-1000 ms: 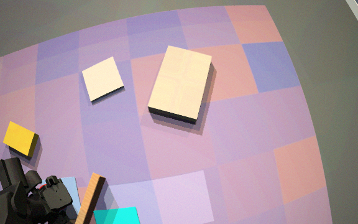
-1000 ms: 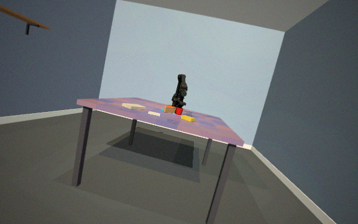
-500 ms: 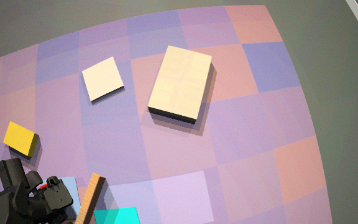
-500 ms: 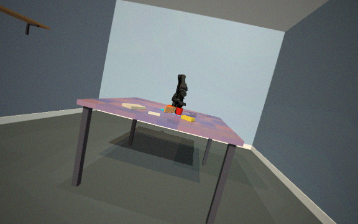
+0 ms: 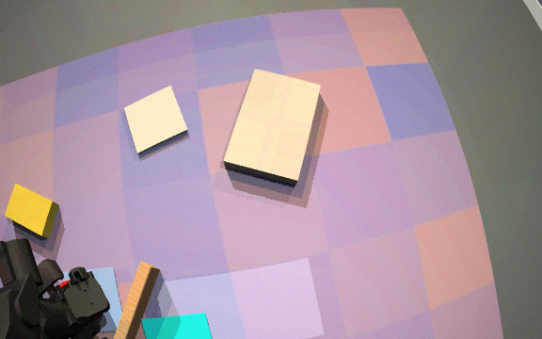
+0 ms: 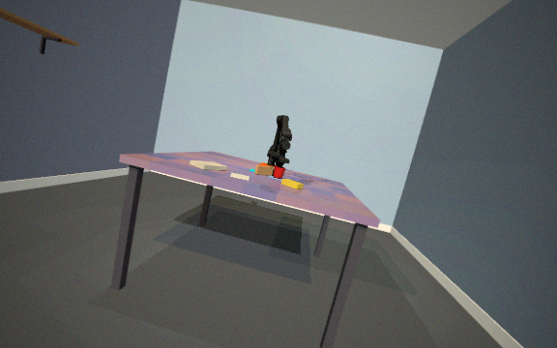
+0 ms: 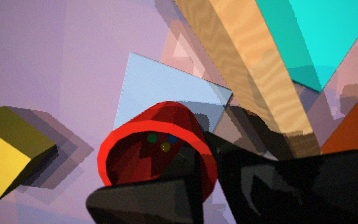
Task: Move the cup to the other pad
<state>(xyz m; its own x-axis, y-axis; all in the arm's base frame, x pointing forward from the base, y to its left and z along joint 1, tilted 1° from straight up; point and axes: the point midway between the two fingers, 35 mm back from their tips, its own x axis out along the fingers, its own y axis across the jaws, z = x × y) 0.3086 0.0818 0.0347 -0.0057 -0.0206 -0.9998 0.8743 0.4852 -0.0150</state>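
Right now the teal pad is 140 mm to the right of my gripper tip, 70 mm behind it and 50 mm below it. The rest, counted from my gripper tip: red cup (30 mm ahead, 10 mm to the left); then light blue pad (50 mm below, 30 mm ahead, 10 mm to the left); then wooden block (60 mm to the right, 20 mm below, 20 mm behind).
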